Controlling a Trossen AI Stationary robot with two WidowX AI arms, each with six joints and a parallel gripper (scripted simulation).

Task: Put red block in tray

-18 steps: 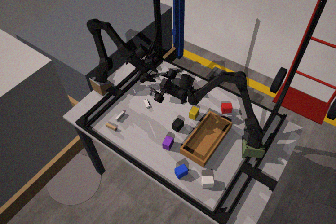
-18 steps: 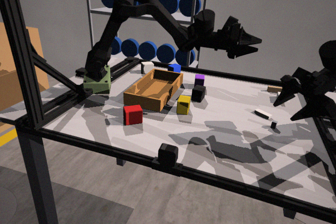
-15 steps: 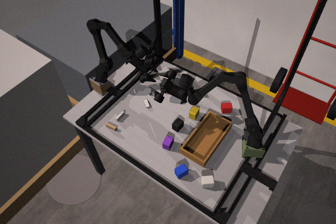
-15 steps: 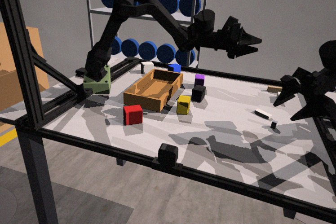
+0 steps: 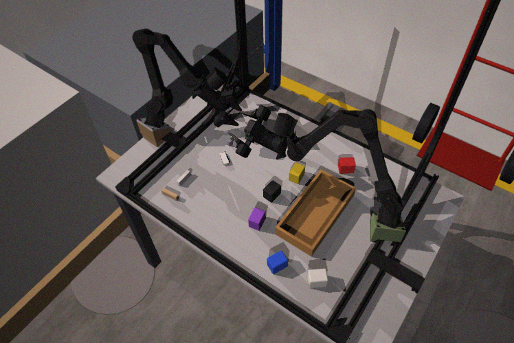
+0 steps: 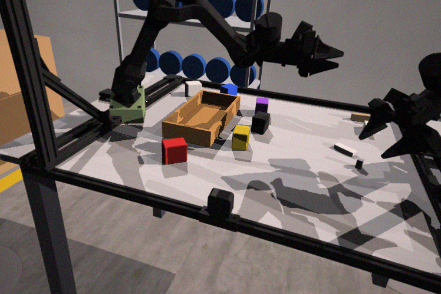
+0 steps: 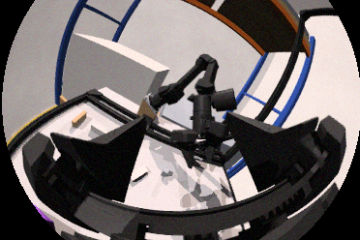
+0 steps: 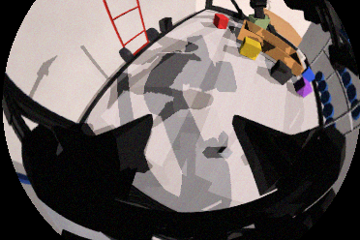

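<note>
Now: the red block 350 mm to the left of my left hand, 230 mm below it and 190 mm behind it. From my left hand the other things lie so: yellow block (230 mm below, 200 mm to the left, 60 mm behind); black block (230 mm below, 150 mm to the left, 50 mm ahead); purple block (230 mm below, 190 mm ahead, 160 mm to the left).
</note>
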